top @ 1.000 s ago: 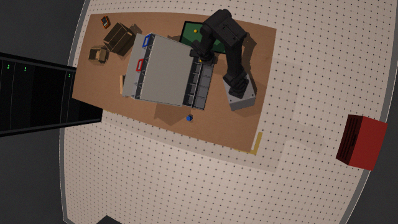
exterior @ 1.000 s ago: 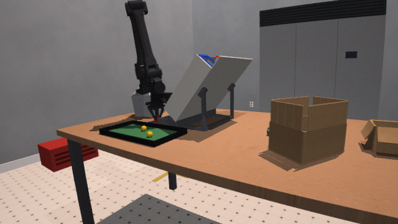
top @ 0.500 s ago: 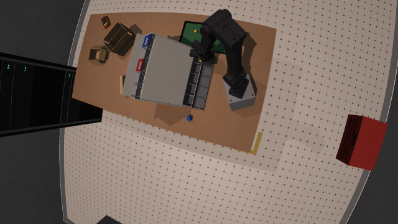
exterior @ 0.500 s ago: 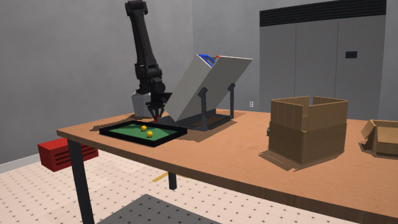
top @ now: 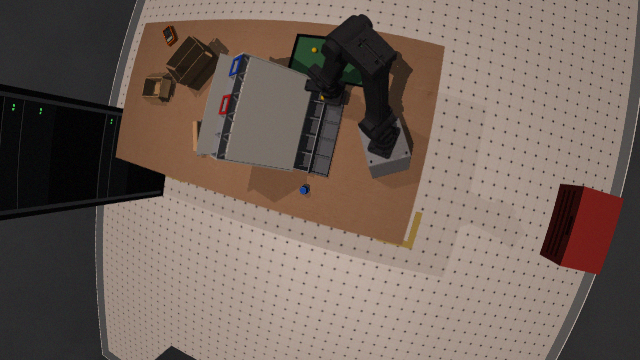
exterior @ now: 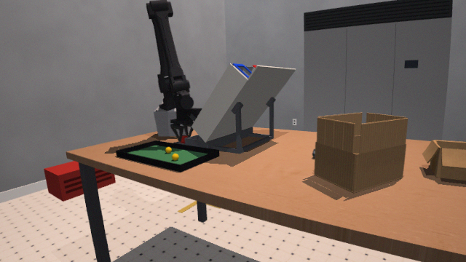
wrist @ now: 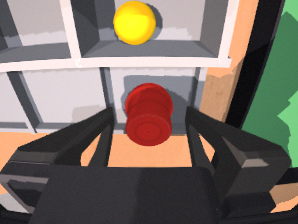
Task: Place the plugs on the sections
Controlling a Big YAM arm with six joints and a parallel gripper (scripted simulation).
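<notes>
My hand is 17 cm to the left of the green tray, 10 cm short of it and 2 cm above it. Round my hand: cardboard box (76 cm ahead, 4 cm to the left, 4 cm above); then sloped grey cover (18 cm to the left, 18 cm above, 17 cm ahead).
</notes>
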